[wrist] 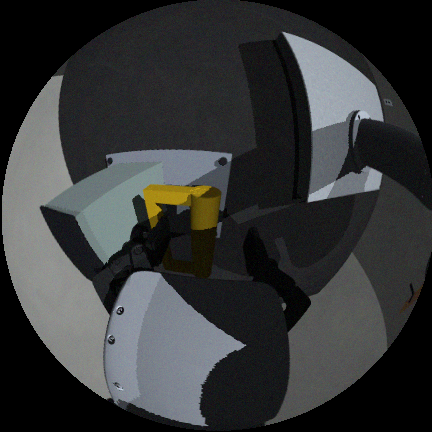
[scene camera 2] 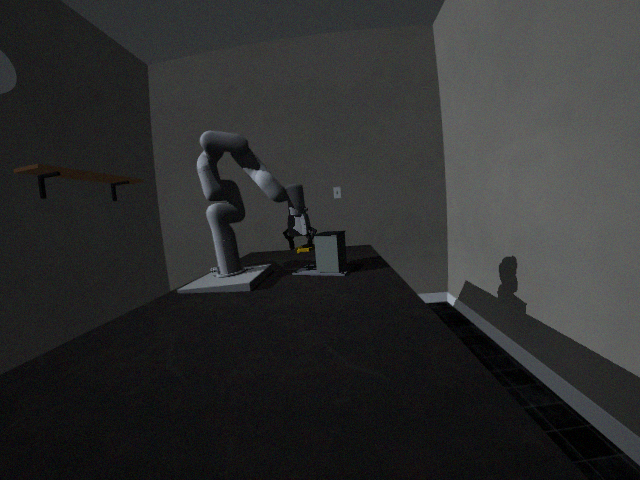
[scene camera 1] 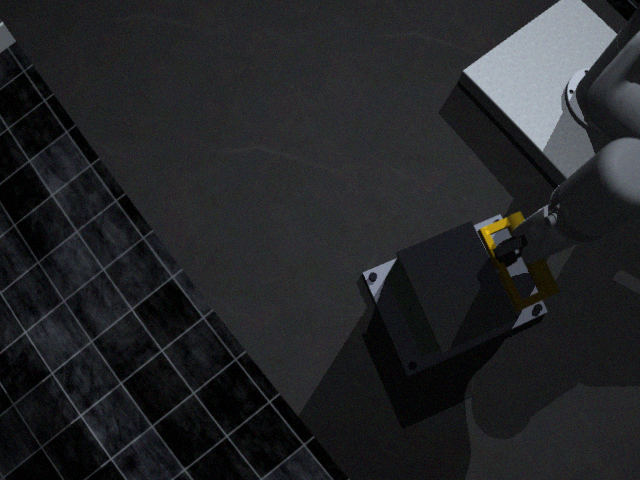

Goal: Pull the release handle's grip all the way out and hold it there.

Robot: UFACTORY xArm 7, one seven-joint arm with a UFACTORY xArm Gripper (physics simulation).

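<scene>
The release handle is a yellow rectangular loop on one side of a box-shaped housing [scene camera 1: 439,279] [scene camera 2: 326,253] [wrist: 120,215]. Its grip [scene camera 1: 545,279] [scene camera 2: 303,250] [wrist: 205,212] is the thick round bar on the side away from the housing, with a gap between bar and housing. My gripper [scene camera 2: 301,246] [wrist: 207,232] is open around the grip. In the wrist view one dark finger is in the loop's opening, between grip and housing, and the other stands apart on the outer side. In scene camera 1 the arm hides the outer finger and part of the grip.
The housing stands on a pale bolted plate [scene camera 1: 379,272] [scene camera 2: 320,273] [wrist: 200,162]. The arm's white base block [scene camera 1: 537,87] [scene camera 2: 222,283] [wrist: 340,90] is nearby. A tiled floor [scene camera 1: 77,258] lies past the table edge. A wooden wall shelf [scene camera 2: 82,176] is at the left.
</scene>
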